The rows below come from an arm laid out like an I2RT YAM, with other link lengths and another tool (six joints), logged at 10 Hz.
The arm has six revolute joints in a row. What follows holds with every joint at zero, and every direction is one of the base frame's.
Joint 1 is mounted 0.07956 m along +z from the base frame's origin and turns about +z.
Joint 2 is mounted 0.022 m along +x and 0.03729 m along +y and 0.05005 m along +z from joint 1 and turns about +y.
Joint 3 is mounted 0.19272 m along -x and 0.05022 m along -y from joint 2 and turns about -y.
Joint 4 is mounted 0.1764 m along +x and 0.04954 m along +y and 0.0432 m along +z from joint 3 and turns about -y.
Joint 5 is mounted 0.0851 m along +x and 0.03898 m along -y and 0.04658 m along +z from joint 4 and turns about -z.
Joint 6 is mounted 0.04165 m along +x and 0.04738 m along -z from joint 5 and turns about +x.
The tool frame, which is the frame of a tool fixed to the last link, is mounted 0.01 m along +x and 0.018 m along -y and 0.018 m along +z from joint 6; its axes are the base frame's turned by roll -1.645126, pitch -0.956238 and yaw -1.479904 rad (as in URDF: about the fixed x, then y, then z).
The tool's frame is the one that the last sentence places.
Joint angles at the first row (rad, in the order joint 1, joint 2, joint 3, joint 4, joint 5, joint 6):
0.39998 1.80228 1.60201 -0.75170 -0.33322 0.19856
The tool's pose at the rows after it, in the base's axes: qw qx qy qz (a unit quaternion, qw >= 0); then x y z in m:
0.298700 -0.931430 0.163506 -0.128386 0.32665 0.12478 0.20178
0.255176 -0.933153 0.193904 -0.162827 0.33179 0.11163 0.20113
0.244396 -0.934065 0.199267 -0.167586 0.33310 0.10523 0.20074
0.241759 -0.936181 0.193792 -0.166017 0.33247 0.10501 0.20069
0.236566 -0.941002 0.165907 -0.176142 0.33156 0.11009 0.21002
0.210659 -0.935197 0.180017 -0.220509 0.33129 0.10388 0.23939
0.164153 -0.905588 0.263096 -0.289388 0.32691 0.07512 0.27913
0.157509 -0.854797 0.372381 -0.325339 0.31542 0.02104 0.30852
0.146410 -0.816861 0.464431 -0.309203 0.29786 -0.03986 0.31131
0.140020 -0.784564 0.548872 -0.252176 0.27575 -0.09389 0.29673
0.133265 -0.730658 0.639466 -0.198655 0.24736 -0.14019 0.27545
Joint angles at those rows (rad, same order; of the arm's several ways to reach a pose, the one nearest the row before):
0.38434 1.86256 1.60201 -0.70364 -0.31910 0.23747
0.36183 1.86752 1.60201 -0.70019 -0.20695 0.23938
0.34541 1.86753 1.60204 -0.70824 -0.19094 0.22715
0.34468 1.86673 1.60312 -0.71697 -0.19245 0.21383
0.35878 1.86106 1.63828 -0.74826 -0.18330 0.16652
0.35725 1.83584 1.73854 -0.82720 -0.08755 0.16804
0.31149 1.79082 1.86065 -0.92948 0.08870 0.24473
0.16726 1.71875 1.91867 -1.00463 0.12836 0.34007
-0.03567 1.67332 1.91822 -1.08892 0.06885 0.37518
-0.24548 1.67868 1.91404 -1.19725 -0.03414 0.38777
-0.44193 1.68860 1.86254 -1.25484 -0.09899 0.42059

